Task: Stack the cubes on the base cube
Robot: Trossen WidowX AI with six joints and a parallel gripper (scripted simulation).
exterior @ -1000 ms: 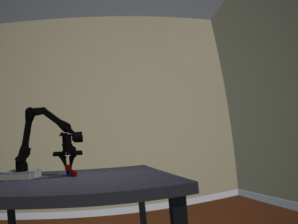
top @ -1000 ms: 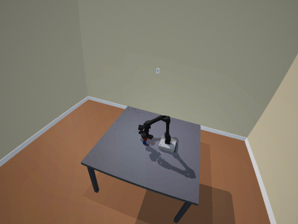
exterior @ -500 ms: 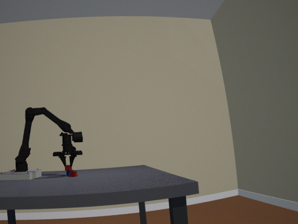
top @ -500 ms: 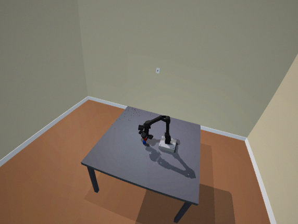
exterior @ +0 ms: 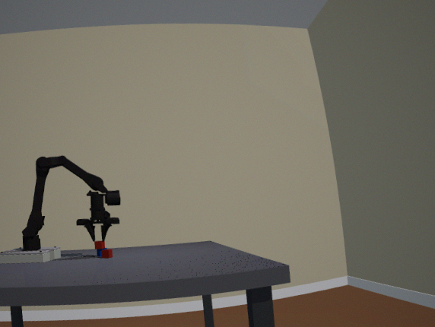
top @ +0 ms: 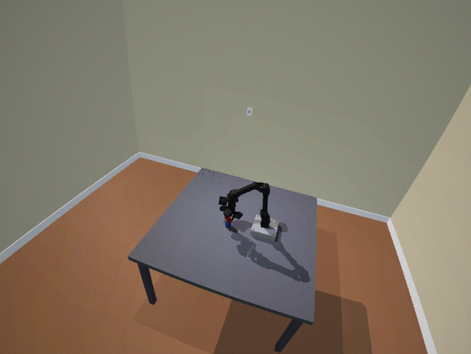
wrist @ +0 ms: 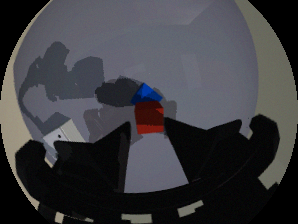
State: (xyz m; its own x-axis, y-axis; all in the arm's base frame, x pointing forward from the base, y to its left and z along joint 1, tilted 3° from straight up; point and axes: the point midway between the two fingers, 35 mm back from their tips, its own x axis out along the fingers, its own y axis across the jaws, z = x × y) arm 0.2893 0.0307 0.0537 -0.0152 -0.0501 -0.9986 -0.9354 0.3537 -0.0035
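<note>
Now: gripper tip 10 mm short of the blue base cube, 20 mm to the right of it and 50 mm above it.
</note>
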